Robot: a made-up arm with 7 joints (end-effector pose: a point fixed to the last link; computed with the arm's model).
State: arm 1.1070 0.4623 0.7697 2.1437 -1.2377 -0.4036 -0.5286
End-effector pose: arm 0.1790 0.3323 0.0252 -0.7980 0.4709 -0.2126 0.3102
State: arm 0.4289 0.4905 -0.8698 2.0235 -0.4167 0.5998 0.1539
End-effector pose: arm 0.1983 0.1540 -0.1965 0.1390 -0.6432 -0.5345 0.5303
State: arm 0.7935 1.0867 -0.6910 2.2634 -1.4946 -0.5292 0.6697
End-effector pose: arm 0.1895 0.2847 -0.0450 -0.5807 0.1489 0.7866 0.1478
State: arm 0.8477 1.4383 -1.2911 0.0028 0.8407 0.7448 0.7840
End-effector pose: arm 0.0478 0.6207 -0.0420 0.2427 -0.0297 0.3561 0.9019
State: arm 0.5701 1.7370 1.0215 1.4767 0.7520 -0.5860 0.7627
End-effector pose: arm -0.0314 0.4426 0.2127 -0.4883 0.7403 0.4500 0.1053
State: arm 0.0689 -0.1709 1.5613 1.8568 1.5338 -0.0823 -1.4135
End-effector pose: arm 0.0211 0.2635 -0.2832 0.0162 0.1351 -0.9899 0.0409
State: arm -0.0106 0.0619 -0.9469 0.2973 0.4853 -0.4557 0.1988
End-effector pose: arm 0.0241 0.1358 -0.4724 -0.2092 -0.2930 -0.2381 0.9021
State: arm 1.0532 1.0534 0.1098 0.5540 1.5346 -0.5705 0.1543
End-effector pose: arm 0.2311 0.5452 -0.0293 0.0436 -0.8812 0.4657 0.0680
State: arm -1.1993 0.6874 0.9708 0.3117 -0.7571 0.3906 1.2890
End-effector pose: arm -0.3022 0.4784 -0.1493 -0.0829 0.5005 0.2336 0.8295
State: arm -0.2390 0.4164 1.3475 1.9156 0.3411 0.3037 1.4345
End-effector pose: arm -0.0049 0.3910 -0.1697 0.0192 -0.7035 -0.2320 0.6715
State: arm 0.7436 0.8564 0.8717 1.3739 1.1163 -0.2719 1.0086
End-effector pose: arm 0.1651 0.4884 -0.0210 -0.0442 0.9870 0.1523 0.0281
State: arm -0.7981 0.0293 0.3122 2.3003 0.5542 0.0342 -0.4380
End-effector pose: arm -0.0543 0.1916 -0.2214 0.1164 -0.6239 0.3292 0.6991
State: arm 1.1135 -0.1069 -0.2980 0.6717 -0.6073 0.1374 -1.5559
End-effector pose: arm 0.4352 0.0691 -0.1014 0.5808 -0.7251 0.2693 0.2539
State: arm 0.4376 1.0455 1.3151 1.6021 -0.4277 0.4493 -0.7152
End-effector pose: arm 0.0430 0.4913 0.0096 0.7528 -0.3859 0.5331 0.0106
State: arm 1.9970 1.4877 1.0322 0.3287 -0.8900 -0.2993 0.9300
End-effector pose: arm -0.0189 0.6182 0.0223 0.3910 -0.8129 0.2258 0.3680
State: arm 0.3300 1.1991 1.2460 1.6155 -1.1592 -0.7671 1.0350
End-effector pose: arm 0.0380 0.4853 0.0562 0.7596 -0.0973 -0.4285 0.4795
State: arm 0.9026 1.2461 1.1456 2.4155 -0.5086 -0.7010 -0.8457
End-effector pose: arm -0.0024 0.3512 0.0612 -0.5040 0.3662 0.0562 0.7802
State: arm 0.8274 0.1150 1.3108 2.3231 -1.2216 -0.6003 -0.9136
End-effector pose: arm 0.1518 0.2882 -0.0962 -0.8352 0.3450 -0.2849 0.3197
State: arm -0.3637 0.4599 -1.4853 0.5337 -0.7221 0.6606 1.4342
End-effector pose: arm -0.1515 0.2715 -0.4189 -0.1664 0.7179 -0.5470 0.3972
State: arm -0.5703 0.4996 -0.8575 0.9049 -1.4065 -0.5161 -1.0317
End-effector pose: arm -0.1482 0.2561 -0.3932 -0.0748 -0.6019 -0.6618 0.4406
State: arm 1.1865 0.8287 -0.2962 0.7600 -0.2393 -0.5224 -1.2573
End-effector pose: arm 0.3355 0.4417 -0.0149 0.5785 -0.7711 0.2647 0.0241
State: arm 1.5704 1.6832 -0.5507 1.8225 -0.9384 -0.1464 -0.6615
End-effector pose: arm 0.0559 0.4206 0.1403 -0.8303 0.3790 0.2520 0.3217
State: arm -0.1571 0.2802 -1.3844 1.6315 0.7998 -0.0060 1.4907
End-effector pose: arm -0.0209 0.0691 -0.3330 -0.9323 -0.0486 -0.3128 0.1751
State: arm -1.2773 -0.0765 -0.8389 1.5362 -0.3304 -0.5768 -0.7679
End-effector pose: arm -0.2575 -0.0030 -0.1964 -0.0882 -0.4341 0.1057 0.8903
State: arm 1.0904 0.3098 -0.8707 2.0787 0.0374 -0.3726 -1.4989
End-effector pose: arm 0.2652 0.1075 -0.0303 -0.1964 -0.9300 0.3084 0.0380
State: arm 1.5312 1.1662 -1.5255 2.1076 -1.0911 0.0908 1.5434
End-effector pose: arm 0.2213 0.2928 -0.0021 0.5024 0.1197 -0.8024 0.2991
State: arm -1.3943 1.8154 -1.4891 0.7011 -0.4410 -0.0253 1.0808
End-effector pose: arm 0.0016 0.5983 -0.0088 0.2380 -0.9173 0.3172 0.0368
